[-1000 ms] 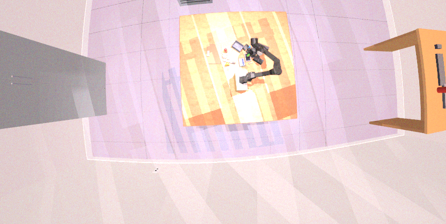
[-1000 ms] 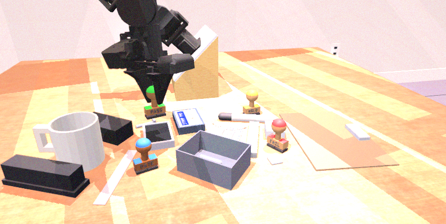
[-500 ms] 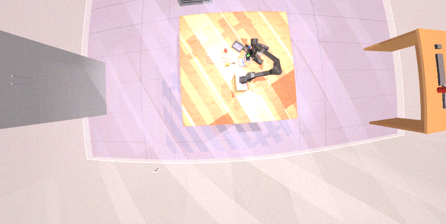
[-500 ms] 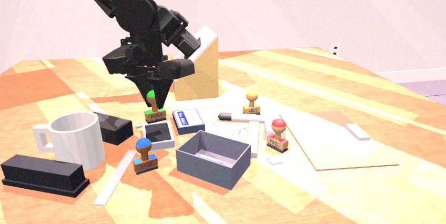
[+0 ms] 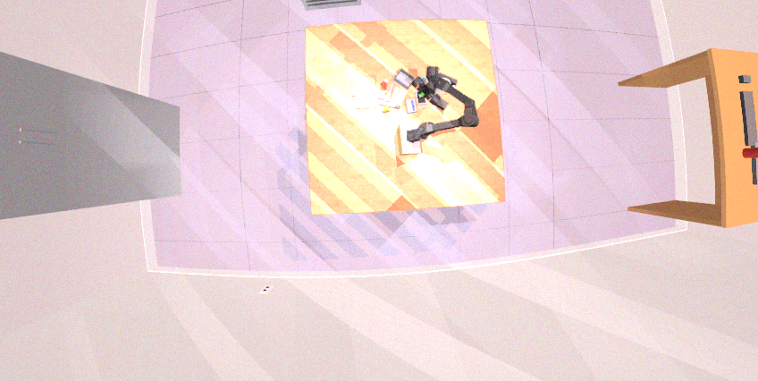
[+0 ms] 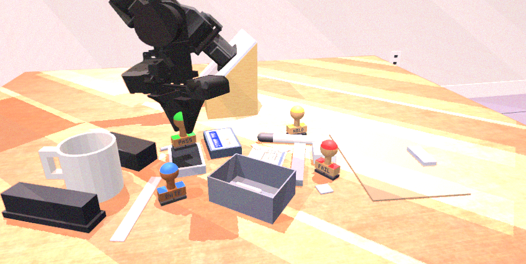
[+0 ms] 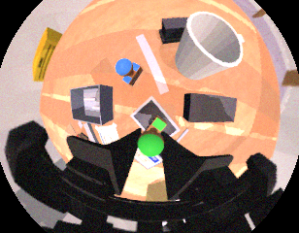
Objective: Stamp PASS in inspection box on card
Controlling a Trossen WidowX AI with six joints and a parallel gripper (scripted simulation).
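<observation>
Right now the ink pad is 6 cm below my gripper tip. Round my gripper tip: blue-labelled tin: 6 cm behind, 6 cm to the left, 5 cm below; blue date stamp: 10 cm ahead, 1 cm to the right, 5 cm below; green-knobbed pass stamp: 1 cm below.
</observation>
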